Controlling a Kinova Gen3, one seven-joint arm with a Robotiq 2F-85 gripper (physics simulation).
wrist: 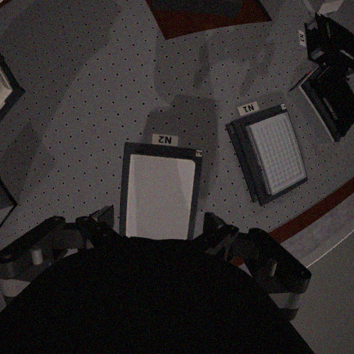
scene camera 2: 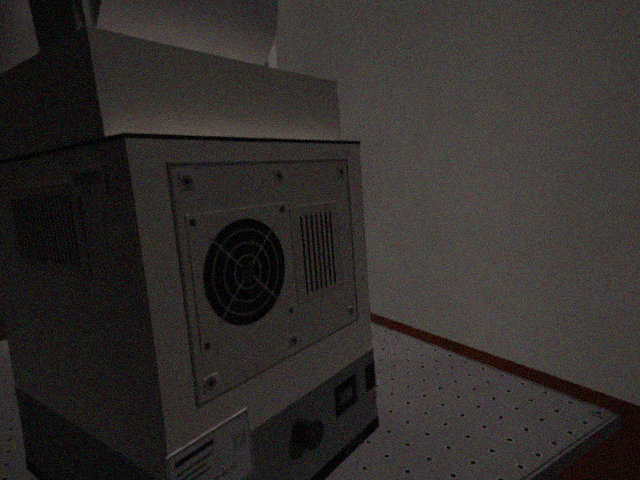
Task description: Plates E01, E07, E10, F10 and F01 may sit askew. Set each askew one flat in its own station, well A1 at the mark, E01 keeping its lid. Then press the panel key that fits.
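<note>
My gripper [wrist: 158,219] is open in the wrist view, its fingers on either side of the lower part of the station marked N2 [wrist: 124,187]. A smooth pale plate [wrist: 162,197] sits in that station; its near end is hidden by the gripper body. To the right, a plate with a grid of wells [wrist: 276,152] sits in the station marked N1 [wrist: 241,155], nearer its right side, with a wide double dark edge at left. Whether either is tilted I cannot tell. Plate names are too small to read. The panel keys and the gripper do not show in the scene camera view.
Black holders [wrist: 331,102] stand at the upper right by an N3 label [wrist: 301,38]. Part of a pale plate [wrist: 4,90] in a dark holder shows at the left edge. A dark base on a red patch [wrist: 172,29] is at the top. A large instrument housing [scene camera 2: 149,289] fills the scene view's left.
</note>
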